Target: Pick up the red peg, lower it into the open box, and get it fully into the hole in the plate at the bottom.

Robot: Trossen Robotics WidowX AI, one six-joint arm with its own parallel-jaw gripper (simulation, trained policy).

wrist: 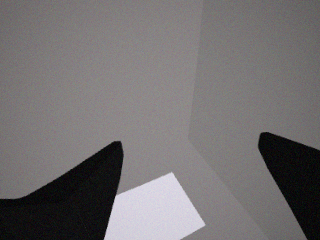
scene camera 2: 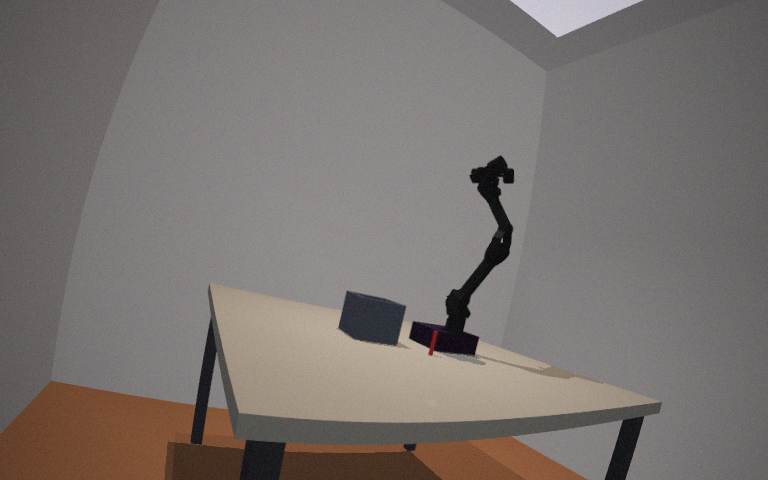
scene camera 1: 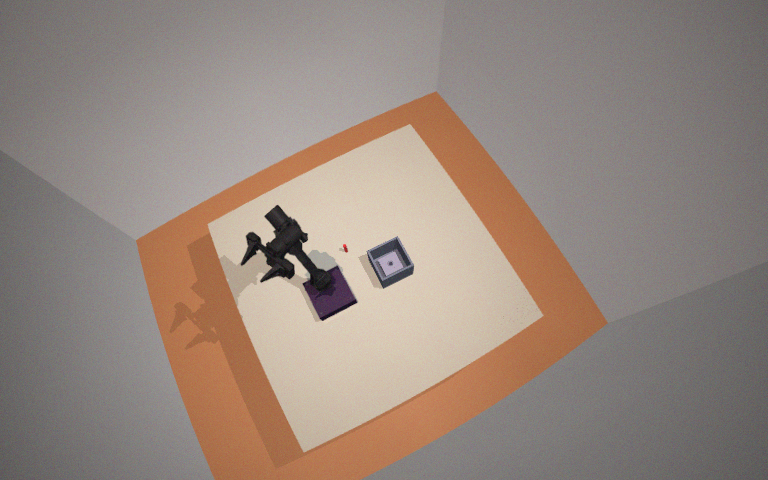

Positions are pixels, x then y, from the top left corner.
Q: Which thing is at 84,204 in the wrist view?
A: My gripper.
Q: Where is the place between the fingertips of my gripper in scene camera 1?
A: At 250,273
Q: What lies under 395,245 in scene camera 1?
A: A grey box.
